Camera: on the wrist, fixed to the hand. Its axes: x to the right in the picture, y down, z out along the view.
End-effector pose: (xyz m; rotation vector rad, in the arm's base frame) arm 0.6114 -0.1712 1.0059 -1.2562 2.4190 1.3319
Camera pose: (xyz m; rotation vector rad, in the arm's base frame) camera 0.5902 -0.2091 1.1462 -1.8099 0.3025 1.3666
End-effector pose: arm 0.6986 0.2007 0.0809 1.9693 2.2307 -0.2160
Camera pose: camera 0.7949 0.2103 0.1915 -0.2852 2.4265 -0.1789
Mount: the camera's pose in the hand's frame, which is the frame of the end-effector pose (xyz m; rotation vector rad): -0.0259 0.0963 -0.1079 -0.5620 -0.5267 -1.5326
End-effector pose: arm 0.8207 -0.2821 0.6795 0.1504 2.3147 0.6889
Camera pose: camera 0.7603 -0.2547 0.8106 -1.3548 1.0905 0.3291
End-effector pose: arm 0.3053 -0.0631 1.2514 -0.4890 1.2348 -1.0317
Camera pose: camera 0.2415 0.0286 1.1560 -2.1877 0.4750 -1.5754
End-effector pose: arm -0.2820 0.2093 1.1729 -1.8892 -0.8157 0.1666
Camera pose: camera -0.2079 0.0883 1.1347 -1.1638 -2.6144 -0.5966
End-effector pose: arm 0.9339 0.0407 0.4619 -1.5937 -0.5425 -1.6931
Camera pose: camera 0.9333 -0.0945 0.4044 1.2796 1.2093 1.4831
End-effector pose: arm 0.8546 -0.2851 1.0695 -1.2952 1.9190 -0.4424
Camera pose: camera 0.7177 -0.2348 1.0872 -2.7541 0.2915 -0.1904
